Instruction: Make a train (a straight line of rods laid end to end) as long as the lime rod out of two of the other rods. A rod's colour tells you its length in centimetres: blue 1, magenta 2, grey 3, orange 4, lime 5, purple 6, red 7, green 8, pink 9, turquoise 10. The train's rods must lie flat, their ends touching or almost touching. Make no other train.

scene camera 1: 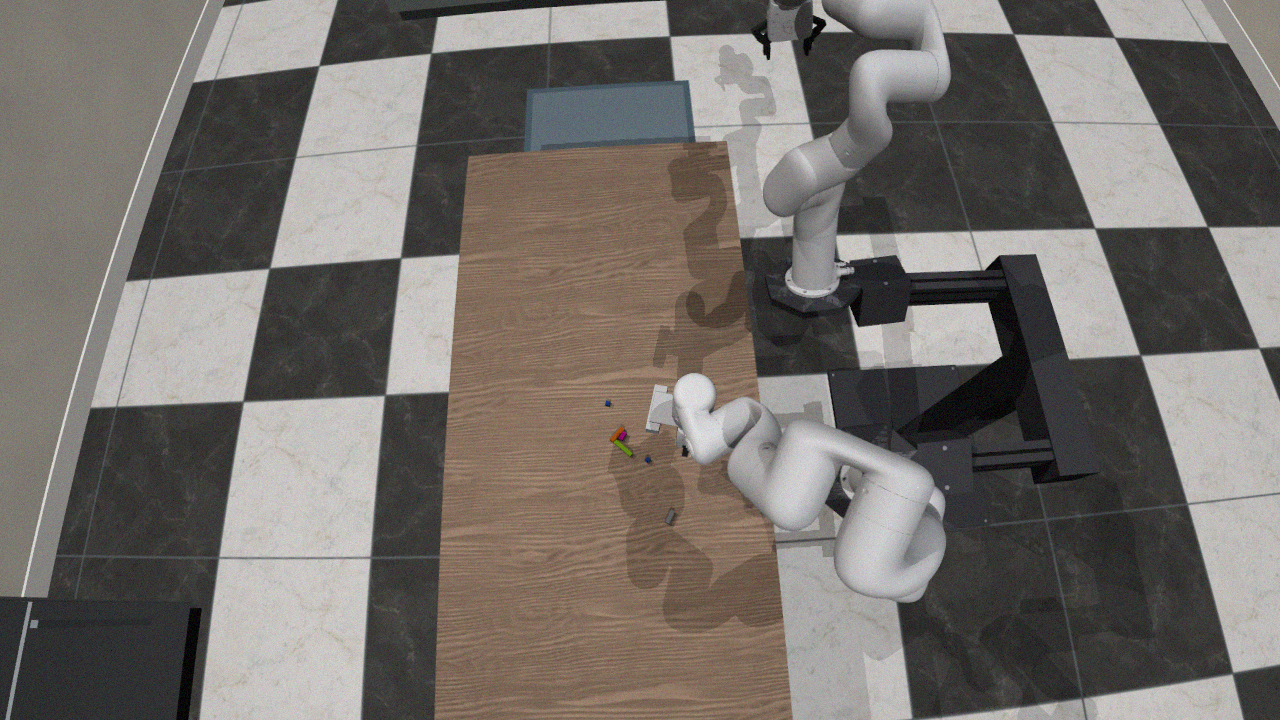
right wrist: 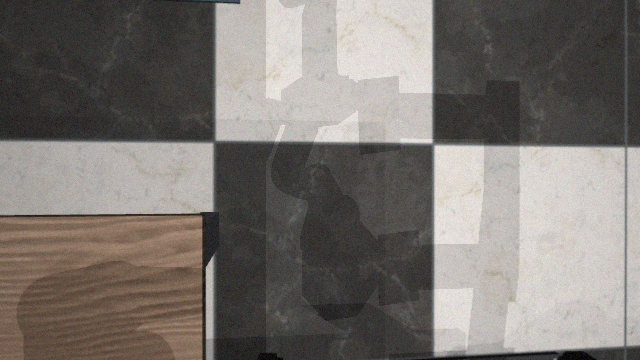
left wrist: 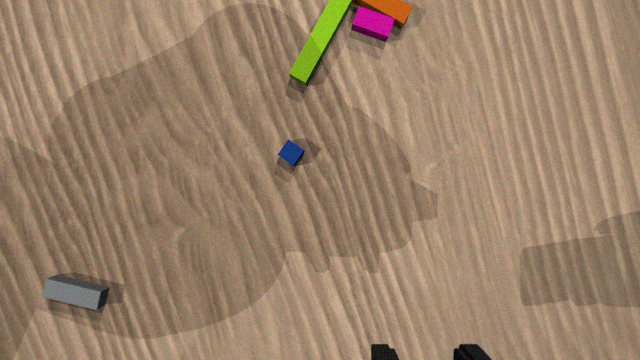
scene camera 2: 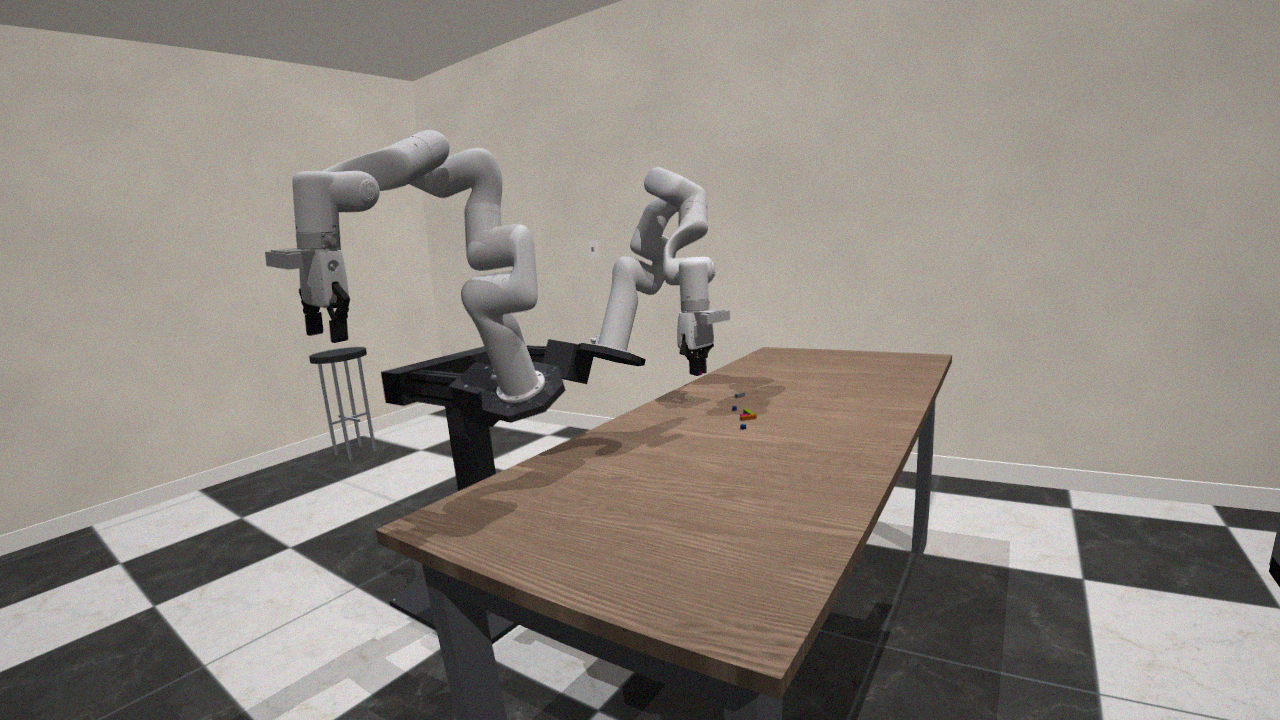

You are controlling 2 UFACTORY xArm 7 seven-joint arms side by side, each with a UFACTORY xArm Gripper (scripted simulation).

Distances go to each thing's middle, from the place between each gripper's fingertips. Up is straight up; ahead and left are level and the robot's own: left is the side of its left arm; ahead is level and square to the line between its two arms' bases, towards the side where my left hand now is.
My left gripper (scene camera 2: pixel 698 373) is now 7 cm short of the grey rod (left wrist: pixel 65 289), 15 cm to the right of it and 12 cm above it.
Now: right hand (scene camera 2: pixel 327 337) 96 cm to the right of the grey rod, 46 cm short of it and 35 cm above it.
